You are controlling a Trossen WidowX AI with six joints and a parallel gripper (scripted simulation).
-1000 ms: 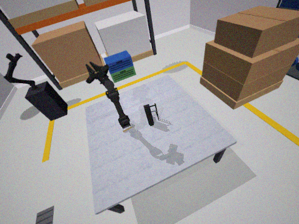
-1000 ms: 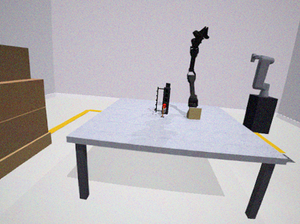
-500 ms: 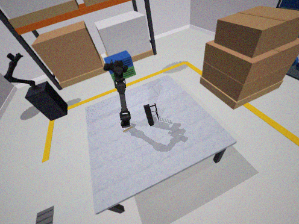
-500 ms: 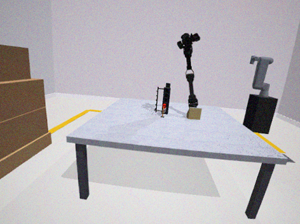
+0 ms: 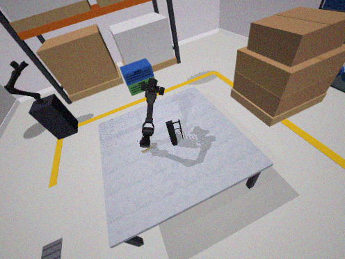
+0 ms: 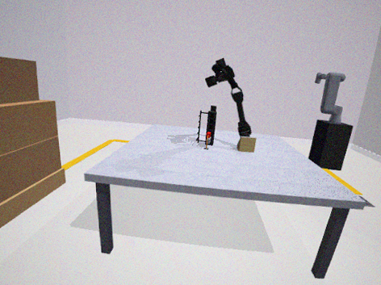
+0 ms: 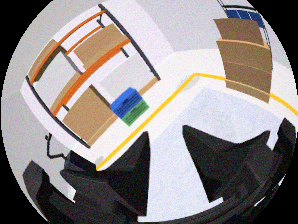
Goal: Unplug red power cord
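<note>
Right now my gripper tip is 210 mm to the left of the red plug and 370 mm above it. Also, from my gripper tip: thin dark upright frame: 80 mm ahead, 280 mm to the right, 340 mm below.
</note>
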